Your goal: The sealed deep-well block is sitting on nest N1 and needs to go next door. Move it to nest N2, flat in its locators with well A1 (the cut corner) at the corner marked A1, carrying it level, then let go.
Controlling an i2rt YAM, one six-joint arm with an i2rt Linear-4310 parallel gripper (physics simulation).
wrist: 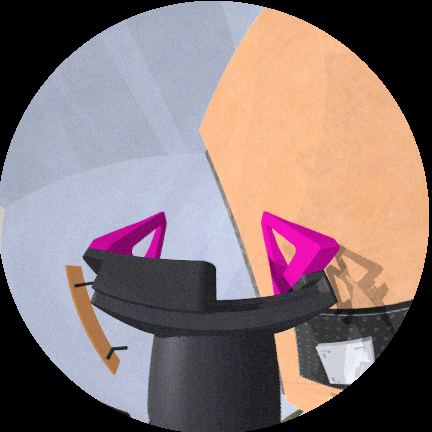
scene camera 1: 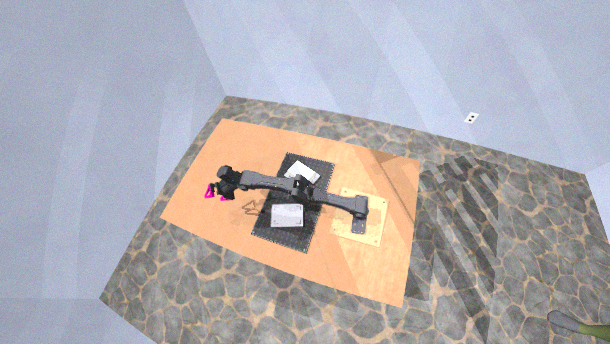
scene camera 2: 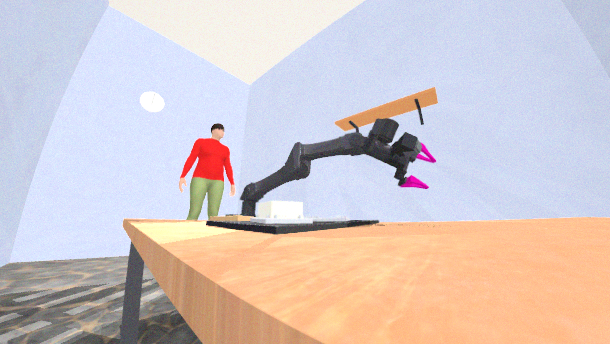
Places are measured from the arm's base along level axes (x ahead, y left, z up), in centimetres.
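Pixels of known places: gripper, fingertip midpoint: (wrist: 213,216) (scene camera 1: 213,198) (scene camera 2: 431,174); arm's base, origin of the base link: (scene camera 1: 359,214) (scene camera 2: 247,218).
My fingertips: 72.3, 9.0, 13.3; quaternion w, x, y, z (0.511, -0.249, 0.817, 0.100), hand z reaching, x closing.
Observation:
For each thing: its top centre in the pictures, then the offset to it from my fingertips, as dx, dy, dz. "pt": a spot on its surface instead. Level surfaces: height alone.
- white deep-well block, middle of its top: (scene camera 2: 278,202) (scene camera 1: 301,171) -38.8, -26.3, -8.4
- light nest plate, surface spot: (scene camera 2: 307,220) pt -29.4, -26.3, -13.0
- nest, middle of its top: (scene camera 2: 326,216) (scene camera 1: 286,214) -36.0, -2.4, -12.0
- wooden table, its level: dz -15.0
The white deep-well block (scene camera 1: 301,168) (scene camera 2: 280,210) sits on a light nest plate (scene camera 2: 307,220), turned at an angle on the black board and partly hidden by the arm in the scene camera 1 view. The other nest (scene camera 1: 287,215) (scene camera 2: 334,218) (wrist: 345,362) is a pale flat plate with small corner locators and carries no block. Nest labels, the A1 mark and the cut corner cannot be made out. My gripper (scene camera 1: 218,195) (scene camera 2: 432,174) (wrist: 213,216) has magenta fingers, is wide open and empty, and hangs high over the table, beyond the board and away from both nests.
The black perforated board (scene camera 1: 280,239) (scene camera 2: 275,229) (wrist: 310,345) lies on the wooden table (scene camera 1: 200,210) (scene camera 2: 400,280) (wrist: 300,100). The arm stands on a pale base plate (scene camera 1: 375,232). A wall shelf (scene camera 2: 390,109) (wrist: 85,310) shows behind the arm. A person (scene camera 2: 212,160) stands beyond the table.

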